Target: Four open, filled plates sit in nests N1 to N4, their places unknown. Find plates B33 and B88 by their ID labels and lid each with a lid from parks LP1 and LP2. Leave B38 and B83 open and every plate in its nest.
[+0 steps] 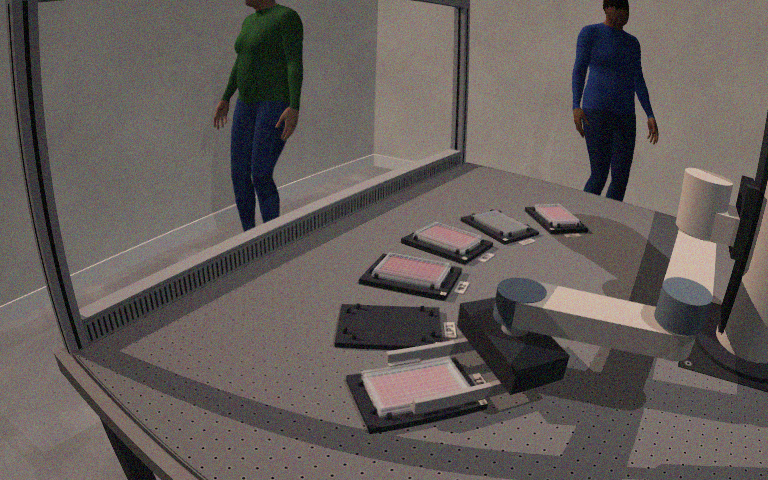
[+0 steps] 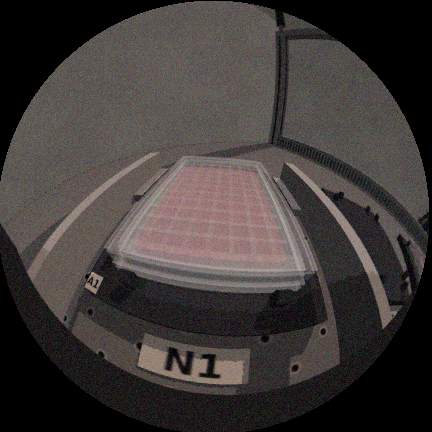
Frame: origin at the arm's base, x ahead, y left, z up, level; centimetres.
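Seen in the pictures: gripper, fingertip midpoint: [image 1: 399,381] [image 2: 220,164]; arm's base at its link origin: [image 1: 743,349].
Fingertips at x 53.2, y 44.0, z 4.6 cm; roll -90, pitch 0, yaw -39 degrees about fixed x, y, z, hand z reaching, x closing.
Pixels of each thing's top centre, then the offset from my fingertips to it. "pt": a spot on its surface instead.
- clear lid at its top centre: [image 2: 218,180] [image 1: 416,381] dx -1.5, dy -1.8, dz -0.4 cm
- pink-filled plate at a spot on its surface: [image 2: 215,220] pt dx -3.9, dy -5.0, dz -0.4 cm
- dark nest N1 at its top centre: [image 2: 216,190] [image 1: 416,385] dx -1.6, dy -1.8, dz -1.2 cm
- dark park LP1 at its top centre: [image 2: 376,228] [image 1: 389,319] dx +11.1, dy -14.6, dz -1.4 cm
- clear grey lid at its top centre: [image 1: 500,221] dx +13.8, dy -66.7, dz -1.6 cm
- N1 tag at a spot on its surface: [image 2: 192,362] pt dx -7.7, dy -9.3, dz -3.2 cm
My gripper [image 1: 402,382] [image 2: 220,164] is shut on a clear lid [image 2: 210,275], its fingers along the two long sides. The lid lies level on or right at the top of a pink-filled plate [image 1: 416,384] [image 2: 215,220]; any small gap cannot be told. That plate sits in the dark nest N1 [image 1: 356,390] [image 2: 215,312]; its ID is not readable. The dark park LP1 [image 1: 390,325], beside it, is empty. Pink-filled plates [image 1: 413,270] [image 1: 449,237] [image 1: 557,213] sit in three farther nests, IDs unreadable. A clear grey lid [image 1: 499,222] lies in a park between the last two.
The N1 tag [image 2: 192,362] lies in front of its nest. A slotted rail [image 1: 271,232] [image 2: 350,170] runs along the table's far edge, with a frame post [image 1: 461,84] [image 2: 281,90]. The arm [image 1: 600,314] reaches in from the right. Two people [image 1: 266,62] [image 1: 611,73] stand beyond the table.
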